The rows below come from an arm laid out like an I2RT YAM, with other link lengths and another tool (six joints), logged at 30 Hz.
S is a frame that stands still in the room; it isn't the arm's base.
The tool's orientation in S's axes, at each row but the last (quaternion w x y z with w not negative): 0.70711, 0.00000, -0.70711, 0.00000; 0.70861, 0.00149, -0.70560, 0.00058; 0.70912, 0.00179, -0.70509, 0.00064; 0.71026, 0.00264, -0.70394, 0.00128; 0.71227, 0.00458, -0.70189, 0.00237; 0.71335, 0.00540, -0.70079, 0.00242; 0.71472, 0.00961, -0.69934, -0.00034; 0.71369, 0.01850, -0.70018, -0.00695; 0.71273, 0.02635, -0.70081, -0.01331
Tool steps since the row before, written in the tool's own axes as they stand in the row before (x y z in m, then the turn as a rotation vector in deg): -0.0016, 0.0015, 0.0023, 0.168, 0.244, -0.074; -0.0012, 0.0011, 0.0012, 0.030, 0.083, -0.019; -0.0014, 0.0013, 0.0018, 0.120, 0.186, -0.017; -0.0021, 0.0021, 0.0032, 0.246, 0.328, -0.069; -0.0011, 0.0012, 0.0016, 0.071, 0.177, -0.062; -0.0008, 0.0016, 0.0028, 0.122, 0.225, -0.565; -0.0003, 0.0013, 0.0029, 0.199, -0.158, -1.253; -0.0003, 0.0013, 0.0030, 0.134, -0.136, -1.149; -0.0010, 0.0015, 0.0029, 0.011, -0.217, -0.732
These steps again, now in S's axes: -0.0023, 0.0015, -0.0016, 0.074, 0.244, 0.168; -0.0012, 0.0011, -0.0012, 0.019, 0.083, 0.030; -0.0018, 0.0013, -0.0014, 0.017, 0.186, 0.120; -0.0032, 0.0021, -0.0021, 0.069, 0.328, 0.246; -0.0016, 0.0012, -0.0011, 0.061, 0.177, 0.071; -0.0028, 0.0016, -0.0007, 0.565, 0.231, 0.113; -0.0029, 0.0013, -0.0002, 1.259, -0.144, 0.170; -0.0030, 0.0013, -0.0002, 1.153, -0.122, 0.107; -0.0029, 0.0015, -0.0009, 0.736, -0.203, -0.013
